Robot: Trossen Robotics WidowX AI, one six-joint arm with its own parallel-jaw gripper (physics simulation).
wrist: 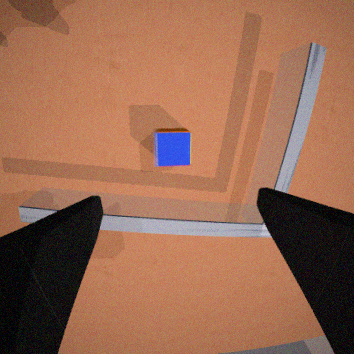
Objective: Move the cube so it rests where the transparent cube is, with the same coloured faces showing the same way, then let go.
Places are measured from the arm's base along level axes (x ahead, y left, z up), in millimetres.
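Where they show: gripper, fingertip midpoint: (180,200).
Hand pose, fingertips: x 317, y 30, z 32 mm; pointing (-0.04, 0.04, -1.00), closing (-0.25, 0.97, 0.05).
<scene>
After its pixels a point has its place.
The cube (173,149) {x 318, y 40, z -102 mm} shows a bright blue top face and a thin dark orange strip along its far edge. It rests on the orange-brown surface near the middle of the wrist view. A thin pale, see-through edge shows along its left side and a faint pinkish line along its near side, so the transparent cube seems to overlap it almost exactly. My gripper (180,200) {x 317, y 30, z 32 mm} is open, with its black fingers wide apart. The fingertips are apart from the cube, which appears beyond them and between their lines. The cube's underside and near side are hidden.
A low grey-edged wall (185,229) {x 408, y 73, z -82 mm} runs across below the cube, and another grey-edged wall (299,120) {x 251, y 169, z -82 mm} rises on the right, meeting it at a corner near the right finger. Shadows lie around the cube. A grey edge (290,348) shows at the bottom right.
</scene>
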